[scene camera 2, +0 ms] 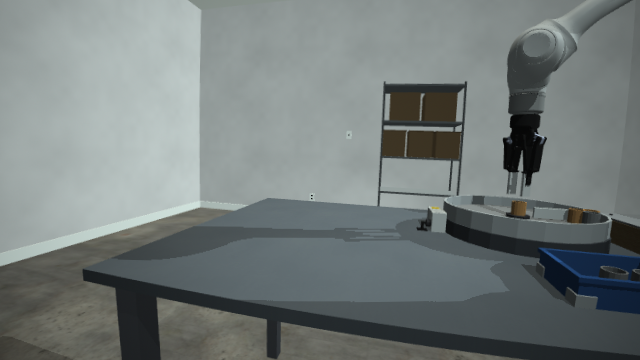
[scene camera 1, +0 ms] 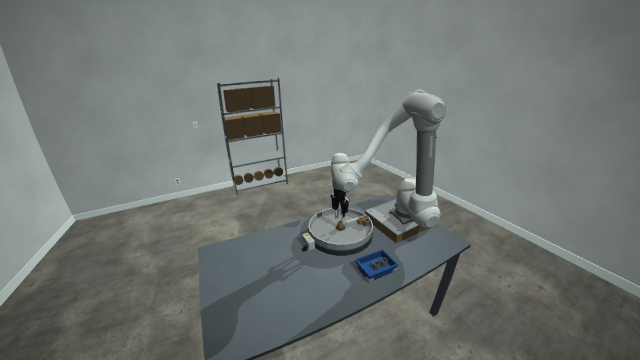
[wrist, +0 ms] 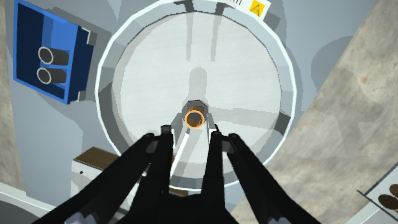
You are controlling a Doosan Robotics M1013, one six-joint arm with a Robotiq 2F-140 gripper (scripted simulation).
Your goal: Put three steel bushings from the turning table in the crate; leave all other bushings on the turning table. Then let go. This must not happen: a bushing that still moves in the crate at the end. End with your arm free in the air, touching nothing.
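Note:
There's a turning table you'd see from scene camera 1 [scene camera 1: 325, 227] and from the wrist view [wrist: 181, 61]. My own gripper is visible from scene camera 2 [scene camera 2: 517, 195] and from the wrist view too [wrist: 194, 120], and there's also a blue crate [scene camera 1: 365, 262].

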